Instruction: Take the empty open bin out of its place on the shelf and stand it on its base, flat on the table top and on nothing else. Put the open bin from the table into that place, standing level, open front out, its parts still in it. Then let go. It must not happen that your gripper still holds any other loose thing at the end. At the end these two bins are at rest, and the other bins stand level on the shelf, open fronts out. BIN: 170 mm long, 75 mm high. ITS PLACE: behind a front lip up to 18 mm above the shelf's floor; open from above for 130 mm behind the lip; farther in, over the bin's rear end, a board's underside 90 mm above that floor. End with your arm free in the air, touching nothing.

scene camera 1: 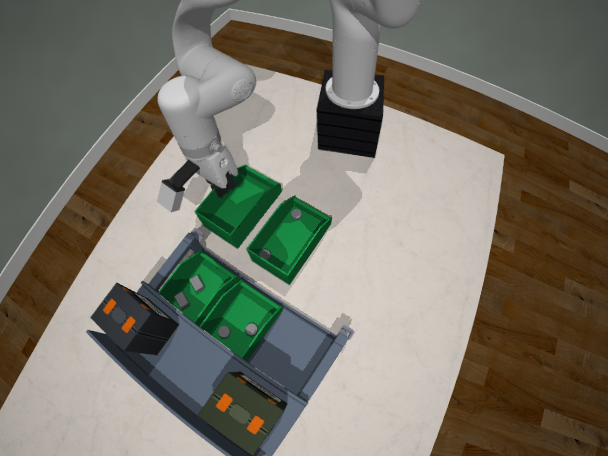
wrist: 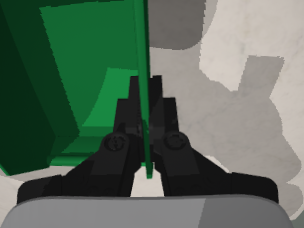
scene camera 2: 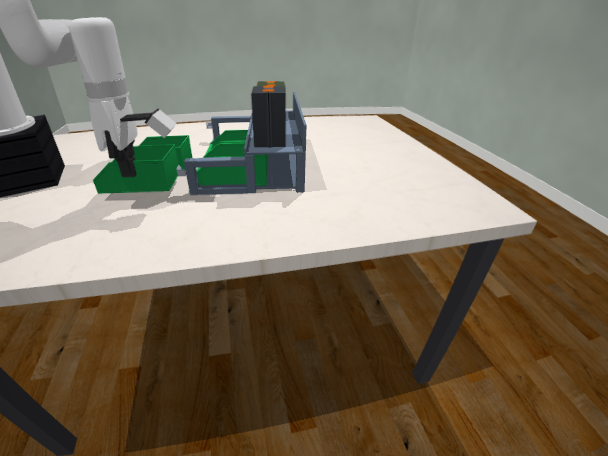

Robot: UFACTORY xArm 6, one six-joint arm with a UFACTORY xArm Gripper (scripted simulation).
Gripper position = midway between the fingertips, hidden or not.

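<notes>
My gripper (scene camera 2: pixel 130 175) is visible to me, and I find that same gripper in scene camera 1 (scene camera 1: pixel 221 191) and again in the wrist view (wrist: pixel 147 94). There is a green bin (scene camera 1: pixel 237 209), and there is a green bin (scene camera 1: pixel 290 242) too. I also see a green bin (scene camera 1: pixel 236 308), along with a green bin (scene camera 1: pixel 215 281).
</notes>
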